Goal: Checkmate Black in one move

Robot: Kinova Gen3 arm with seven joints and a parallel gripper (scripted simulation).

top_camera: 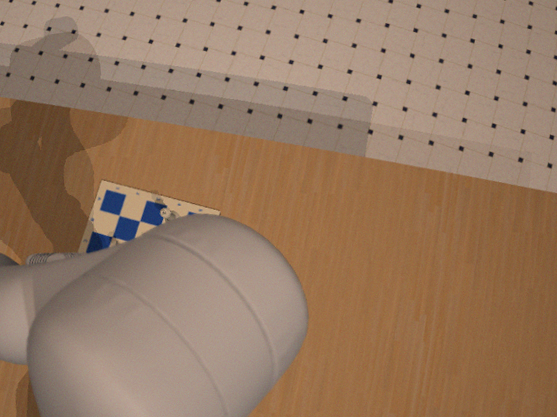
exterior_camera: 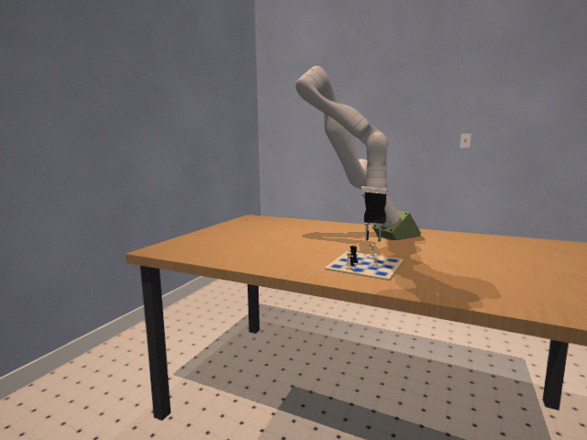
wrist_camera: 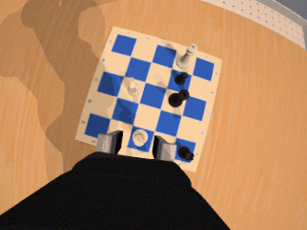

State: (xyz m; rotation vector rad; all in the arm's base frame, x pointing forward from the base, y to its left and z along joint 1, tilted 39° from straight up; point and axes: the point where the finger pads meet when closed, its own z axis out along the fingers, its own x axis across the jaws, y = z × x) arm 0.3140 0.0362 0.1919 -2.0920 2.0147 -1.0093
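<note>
Right now my hand is 7 cm short of the blue-and-cream chessboard, 2 cm to the left of it and 9 cm above it.
</note>
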